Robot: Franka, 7 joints.
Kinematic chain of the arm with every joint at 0, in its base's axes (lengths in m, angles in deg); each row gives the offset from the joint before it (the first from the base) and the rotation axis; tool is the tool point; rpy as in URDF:
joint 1: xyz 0 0 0.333 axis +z
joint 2: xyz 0 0 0 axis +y
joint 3: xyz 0 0 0.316 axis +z
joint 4: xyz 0.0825 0 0 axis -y
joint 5: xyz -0.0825 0 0.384 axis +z
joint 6: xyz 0 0 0 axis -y
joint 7: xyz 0.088 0 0 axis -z
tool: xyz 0 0 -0.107 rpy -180 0 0
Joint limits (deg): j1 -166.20..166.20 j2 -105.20..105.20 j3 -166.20..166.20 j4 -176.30..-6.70 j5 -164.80..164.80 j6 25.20..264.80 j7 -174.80..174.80
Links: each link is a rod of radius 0.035 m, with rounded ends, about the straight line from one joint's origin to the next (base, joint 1, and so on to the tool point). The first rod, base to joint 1, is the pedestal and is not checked.
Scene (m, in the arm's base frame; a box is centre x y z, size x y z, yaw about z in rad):
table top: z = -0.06
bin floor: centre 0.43 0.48 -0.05 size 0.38 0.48 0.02 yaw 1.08
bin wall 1: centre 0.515 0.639 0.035 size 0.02 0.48 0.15 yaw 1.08
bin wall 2: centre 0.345 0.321 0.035 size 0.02 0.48 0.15 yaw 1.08
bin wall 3: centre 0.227 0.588 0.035 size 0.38 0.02 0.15 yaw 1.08
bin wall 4: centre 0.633 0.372 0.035 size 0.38 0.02 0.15 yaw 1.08
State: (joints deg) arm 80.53 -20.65 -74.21 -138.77 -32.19 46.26 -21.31
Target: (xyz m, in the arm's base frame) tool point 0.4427 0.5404 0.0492
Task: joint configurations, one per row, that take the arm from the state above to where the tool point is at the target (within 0.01 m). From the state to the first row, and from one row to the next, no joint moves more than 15 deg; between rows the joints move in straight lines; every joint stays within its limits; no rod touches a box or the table.
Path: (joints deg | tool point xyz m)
1: 80.10 -7.22 -68.01 -128.98 -32.94 55.71 -21.31 | 0.3763 -0.0015 0.3821
2: 79.67 6.20 -61.82 -119.19 -33.69 65.16 -21.31 | 0.4375 0.0706 0.4038
3: 79.23 19.63 -55.62 -109.40 -34.44 74.61 -21.31 | 0.4853 0.1677 0.4002
4: 78.80 33.06 -49.42 -99.61 -35.19 84.06 -21.31 | 0.5132 0.2787 0.3615
5: 78.37 46.49 -43.23 -89.83 -35.95 93.51 -21.31 | 0.5163 0.3877 0.2850
6: 77.94 59.91 -37.03 -80.04 -36.70 102.96 -21.31 | 0.4923 0.4790 0.1767
7: 77.50 73.34 -30.84 -70.25 -37.45 112.41 -21.31 | 0.4428 0.5403 0.0492

